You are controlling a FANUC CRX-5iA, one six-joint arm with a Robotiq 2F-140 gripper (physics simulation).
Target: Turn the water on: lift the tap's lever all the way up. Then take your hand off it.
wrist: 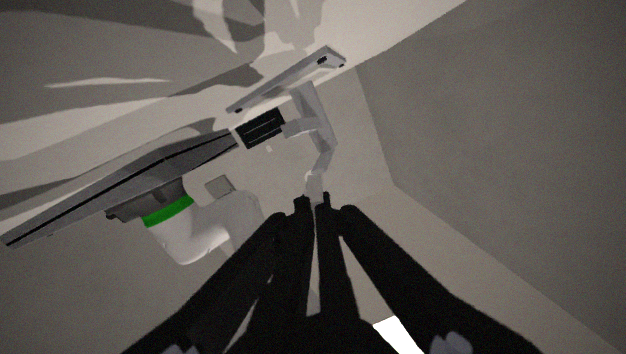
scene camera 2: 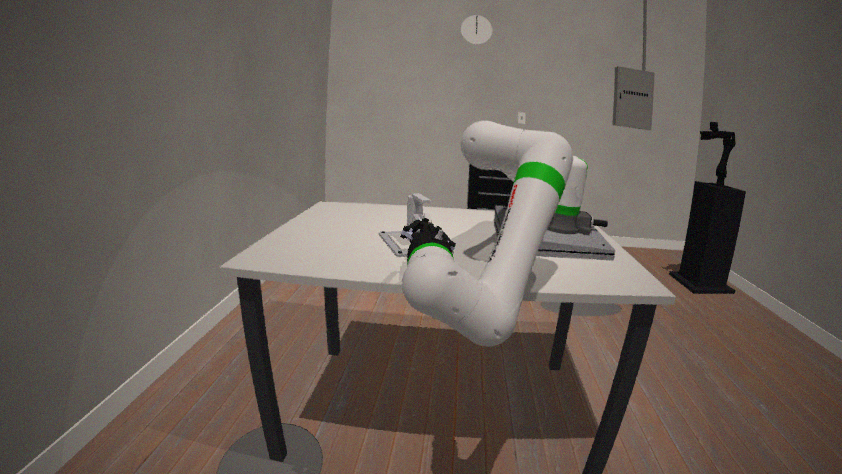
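Pixels of known places: gripper, fingertip midpoint: (wrist: pixel 316 185) (scene camera 2: pixel 425 218); arm's base, origin of the base link: (scene camera 2: pixel 558 227).
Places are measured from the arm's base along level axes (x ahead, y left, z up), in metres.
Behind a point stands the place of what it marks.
Observation:
The pale grey tap (scene camera 2: pixel 414 207) @[x 0.484, y 0.121, z 0.066 m] (wrist: pixel 314 107) @[x 0.490, y 0.120, z 0.007 m] stands upright on its grey base plate (scene camera 2: pixel 390 243) @[x 0.552, y 0.137, z -0.045 m] (wrist: pixel 280 81) @[x 0.457, y 0.215, z -0.045 m]. One short arm sticks out from its top and another from lower down the column. The frames do not clearly show which is the lever, nor its angle. My gripper (scene camera 2: pixel 423 223) @[x 0.445, y 0.293, z 0.075 m] (wrist: pixel 316 185) @[x 0.445, y 0.293, z 0.075 m] is shut and empty. In the scene view it is in front of the tap's lower part and hides it. In the wrist view the fingertips are close to the top arm in the picture, but contact cannot be made out.
The white table (scene camera 2: pixel 282 250) @[x 0.864, y 0.240, z -0.053 m] carries the tap and the robot's grey base (scene camera 2: pixel 574 244) @[x -0.010, y 0.167, z -0.011 m] (wrist: pixel 125 190) @[x 0.121, y 0.171, z -0.018 m], which is to the right of the tap in the scene view. A black drawer unit (scene camera 2: pixel 489 187) (wrist: pixel 260 128) is behind the table. A black pedestal (scene camera 2: pixel 711 235) stands at the far right.

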